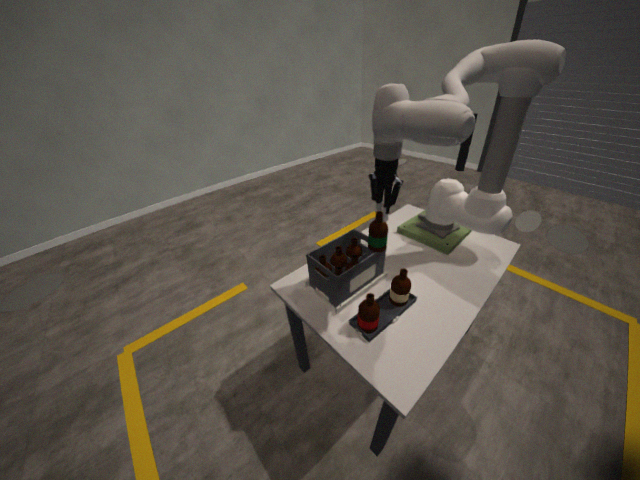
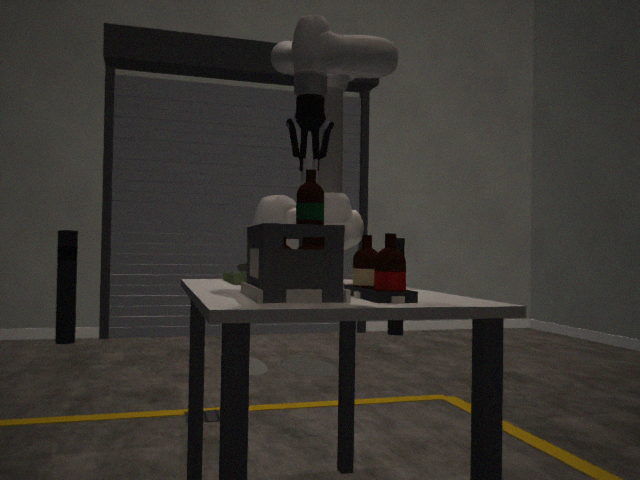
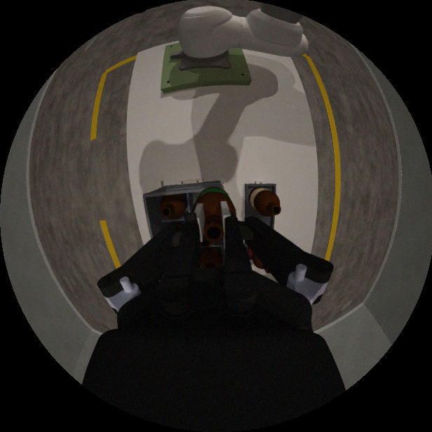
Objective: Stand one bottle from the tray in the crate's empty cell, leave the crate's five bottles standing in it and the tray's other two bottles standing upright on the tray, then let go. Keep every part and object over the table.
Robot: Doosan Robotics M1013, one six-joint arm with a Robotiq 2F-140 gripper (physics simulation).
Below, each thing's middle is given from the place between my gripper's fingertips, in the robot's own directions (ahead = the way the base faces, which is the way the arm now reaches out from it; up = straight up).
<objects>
I see the cream-labelled bottle (image 2: 364, 259) 210 mm below my hand, 160 mm to the left of it and 30 mm ahead of it.
</objects>
